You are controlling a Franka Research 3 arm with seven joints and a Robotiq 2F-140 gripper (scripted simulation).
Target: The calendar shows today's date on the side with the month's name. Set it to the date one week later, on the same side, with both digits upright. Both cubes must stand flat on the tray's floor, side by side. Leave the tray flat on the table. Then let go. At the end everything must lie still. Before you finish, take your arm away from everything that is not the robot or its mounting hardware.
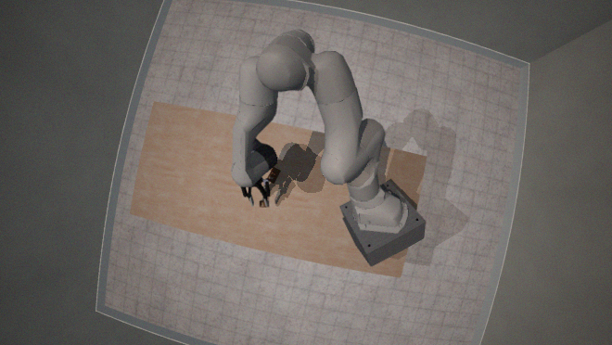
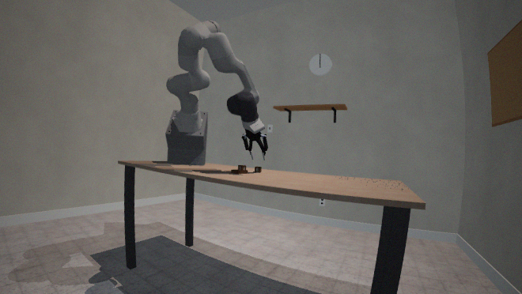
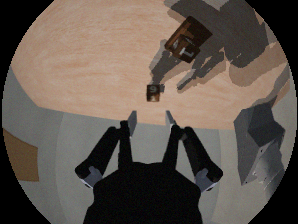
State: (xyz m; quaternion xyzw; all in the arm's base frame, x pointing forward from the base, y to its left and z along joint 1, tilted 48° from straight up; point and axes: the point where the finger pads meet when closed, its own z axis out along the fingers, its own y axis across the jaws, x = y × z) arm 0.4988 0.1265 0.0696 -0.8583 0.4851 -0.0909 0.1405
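Right now my hand is 9 cm above the calendar cube, 2 cm to the right of it and 1 cm past it.
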